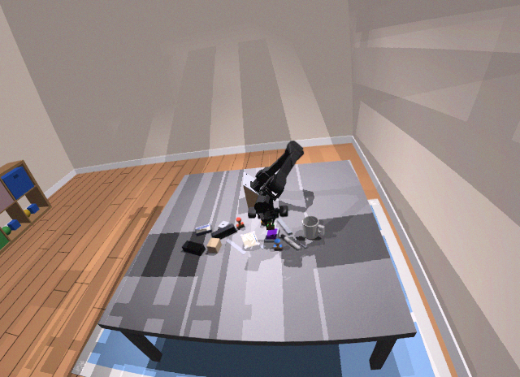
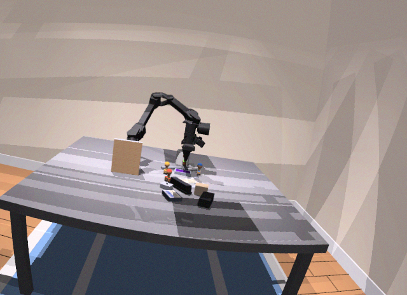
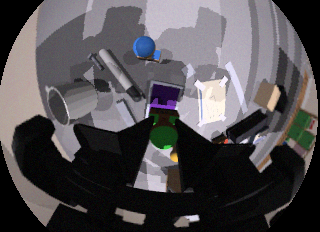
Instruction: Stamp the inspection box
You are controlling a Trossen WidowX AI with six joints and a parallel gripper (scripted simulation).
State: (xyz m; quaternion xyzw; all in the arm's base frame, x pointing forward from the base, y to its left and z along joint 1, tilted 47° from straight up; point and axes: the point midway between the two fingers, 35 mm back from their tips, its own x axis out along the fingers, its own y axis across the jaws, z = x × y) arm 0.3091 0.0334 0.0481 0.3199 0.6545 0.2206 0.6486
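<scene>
Right now the purple ink pad is 7 cm below my gripper tip. Round my gripper tip: blue-knobbed stamp (9 cm ahead, 6 cm below, 2 cm to the left); then white marker (8 cm to the left, 7 cm below, 5 cm ahead); then green-knobbed stamp (1 cm below).
</scene>
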